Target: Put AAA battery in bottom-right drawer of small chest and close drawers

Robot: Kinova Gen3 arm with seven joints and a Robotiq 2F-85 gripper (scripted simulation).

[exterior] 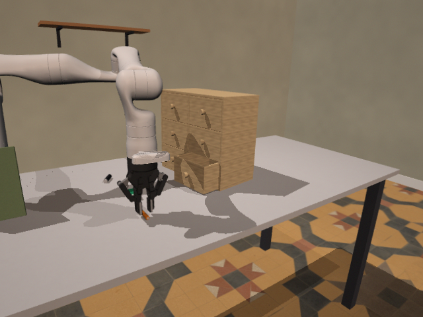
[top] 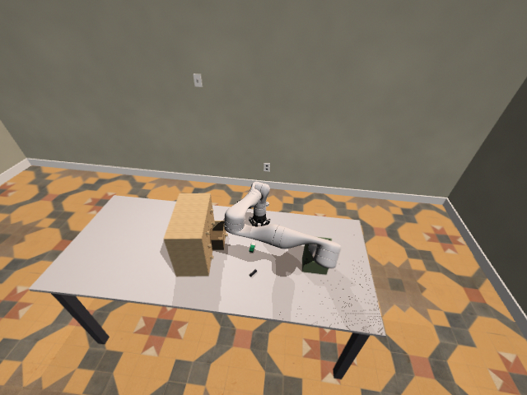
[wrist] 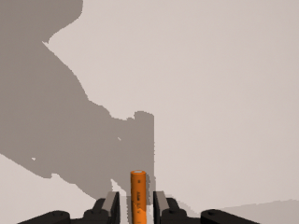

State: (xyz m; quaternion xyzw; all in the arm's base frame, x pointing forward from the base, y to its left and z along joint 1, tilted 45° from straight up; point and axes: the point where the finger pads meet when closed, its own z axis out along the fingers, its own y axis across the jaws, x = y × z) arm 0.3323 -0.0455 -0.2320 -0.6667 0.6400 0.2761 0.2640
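Right now the orange AAA battery is 2 cm below my hand. Round my hand: white eraser 13 cm to the left, 2 cm below, 2 cm ahead; then small black cylinder 30 cm to the left, 2 cm below, 2 cm behind.
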